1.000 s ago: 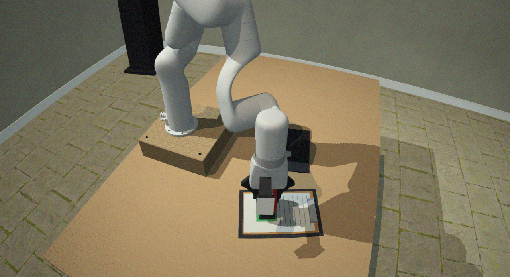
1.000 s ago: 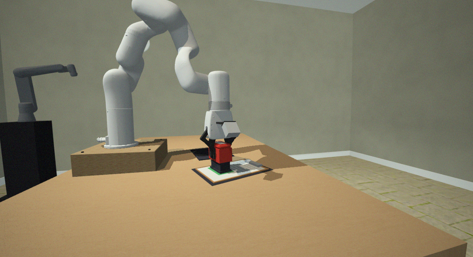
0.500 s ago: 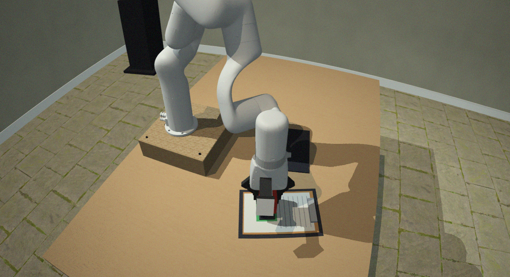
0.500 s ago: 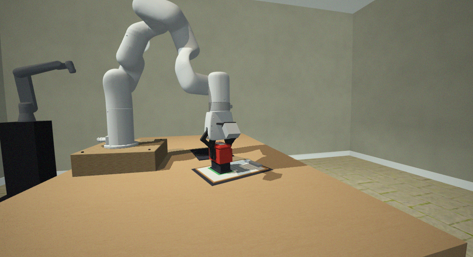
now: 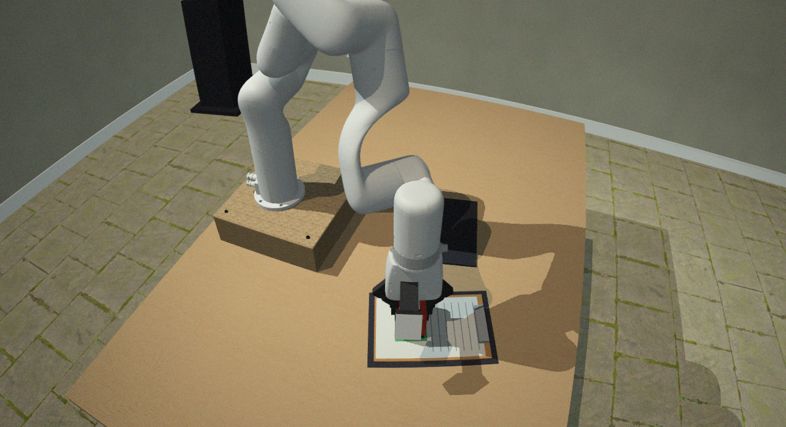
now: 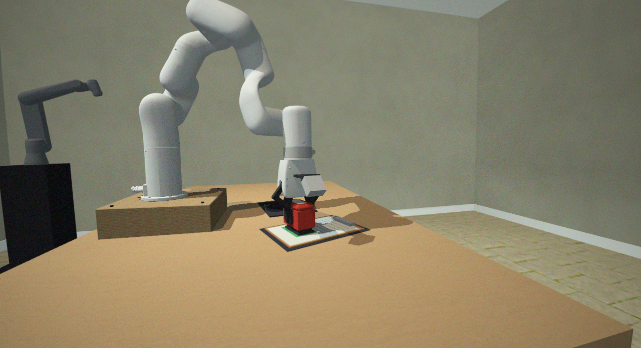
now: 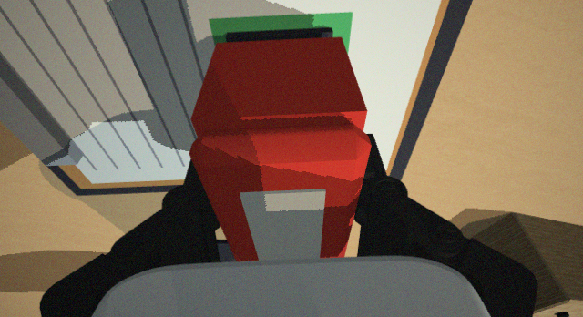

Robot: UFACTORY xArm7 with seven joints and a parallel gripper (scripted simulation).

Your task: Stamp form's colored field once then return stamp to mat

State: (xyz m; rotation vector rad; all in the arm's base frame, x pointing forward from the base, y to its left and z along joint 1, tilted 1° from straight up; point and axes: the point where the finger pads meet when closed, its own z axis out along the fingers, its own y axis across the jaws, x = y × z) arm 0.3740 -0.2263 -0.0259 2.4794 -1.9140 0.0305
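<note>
Now: hand 1 cm above the red stamp. The rest, counted from my hand: dark mat (29 cm to the left, 4 cm below, 1 cm ahead).
</note>
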